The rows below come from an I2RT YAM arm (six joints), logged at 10 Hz.
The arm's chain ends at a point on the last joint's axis. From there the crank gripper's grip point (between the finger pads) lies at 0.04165 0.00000 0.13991 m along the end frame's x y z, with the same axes.
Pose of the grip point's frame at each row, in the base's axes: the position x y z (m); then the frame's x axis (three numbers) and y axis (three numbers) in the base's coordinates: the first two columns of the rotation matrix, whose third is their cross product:
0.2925 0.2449 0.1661 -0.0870 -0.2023 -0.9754 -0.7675 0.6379 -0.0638
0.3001 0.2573 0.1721 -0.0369 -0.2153 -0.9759 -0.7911 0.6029 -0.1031
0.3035 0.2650 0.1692 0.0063 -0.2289 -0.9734 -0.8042 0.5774 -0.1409
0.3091 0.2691 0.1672 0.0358 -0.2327 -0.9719 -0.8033 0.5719 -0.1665
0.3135 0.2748 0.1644 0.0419 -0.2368 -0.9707 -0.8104 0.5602 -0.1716
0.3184 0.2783 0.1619 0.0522 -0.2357 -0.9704 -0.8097 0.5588 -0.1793
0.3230 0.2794 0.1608 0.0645 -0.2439 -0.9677 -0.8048 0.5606 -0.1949
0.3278 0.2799 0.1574 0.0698 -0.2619 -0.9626 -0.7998 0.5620 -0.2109
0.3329 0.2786 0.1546 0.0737 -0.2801 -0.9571 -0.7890 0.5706 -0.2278
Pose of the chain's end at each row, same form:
0.2073 0.1494 0.2362 -0.0870 -0.2023 -0.9754 -0.7675 0.6379 -0.0638
0.2162 0.1588 0.2397 -0.0369 -0.2153 -0.9759 -0.7911 0.6029 -0.1031
0.2201 0.1649 0.2350 0.0063 -0.2289 -0.9734 -0.8042 0.5774 -0.1409
0.2244 0.1687 0.2310 0.0358 -0.2327 -0.9719 -0.8033 0.5719 -0.1665
0.2300 0.1736 0.2284 0.0419 -0.2368 -0.9707 -0.8104 0.5602 -0.1716
0.2344 0.1769 0.2249 0.0522 -0.2357 -0.9704 -0.8097 0.5588 -0.1793
0.2378 0.1788 0.2235 0.0645 -0.2439 -0.9677 -0.8048 0.5606 -0.1949
0.2415 0.1810 0.2213 0.0698 -0.2619 -0.9626 -0.7998 0.5620 -0.2109
0.2445 0.1823 0.2195 0.0737 -0.2801 -0.9571 -0.7890 0.5706 -0.2278

